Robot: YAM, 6 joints.
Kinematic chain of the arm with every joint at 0, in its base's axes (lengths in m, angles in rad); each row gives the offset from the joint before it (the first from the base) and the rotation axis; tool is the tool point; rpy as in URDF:
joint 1: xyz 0 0 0.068 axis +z
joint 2: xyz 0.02 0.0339 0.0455 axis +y
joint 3: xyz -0.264 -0.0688 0 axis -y
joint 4: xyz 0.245 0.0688 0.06 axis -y
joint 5: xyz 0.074 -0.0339 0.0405 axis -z
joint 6: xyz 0.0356 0 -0.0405 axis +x
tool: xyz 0 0 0 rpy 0 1.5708 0
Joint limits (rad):
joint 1: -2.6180..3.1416
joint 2: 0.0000..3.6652
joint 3: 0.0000..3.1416
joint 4: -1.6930..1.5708
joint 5: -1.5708..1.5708
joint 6: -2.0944..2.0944
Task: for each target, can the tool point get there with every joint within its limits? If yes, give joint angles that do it. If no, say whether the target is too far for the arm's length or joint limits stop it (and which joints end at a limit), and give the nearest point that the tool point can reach.
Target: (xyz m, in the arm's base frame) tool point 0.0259 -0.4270 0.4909
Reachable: yes | joints -1.5425 1.8740 2.1278 -0.1991 -0.3991 -1.7044
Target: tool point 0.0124 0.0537 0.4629
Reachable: yes | joints 1.8766 0.8033 1.5816 -1.3925 0.9042 -0.5580
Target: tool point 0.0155 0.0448 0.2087
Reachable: yes | joints 1.3068 0.3670 0.5400 -1.3429 0.0928 0.0804
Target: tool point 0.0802 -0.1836 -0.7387
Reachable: no: too far | nearest point 0.0898 -0.2057 -0.3795 | short by 0.360 m
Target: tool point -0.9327 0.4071 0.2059
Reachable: no: too far | nearest point -0.5895 0.2573 0.1712 | short by 0.376 m
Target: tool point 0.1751 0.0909 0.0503
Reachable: yes | joints 0.6230 1.9780 0.6549 -0.7692 0.9231 -1.6531
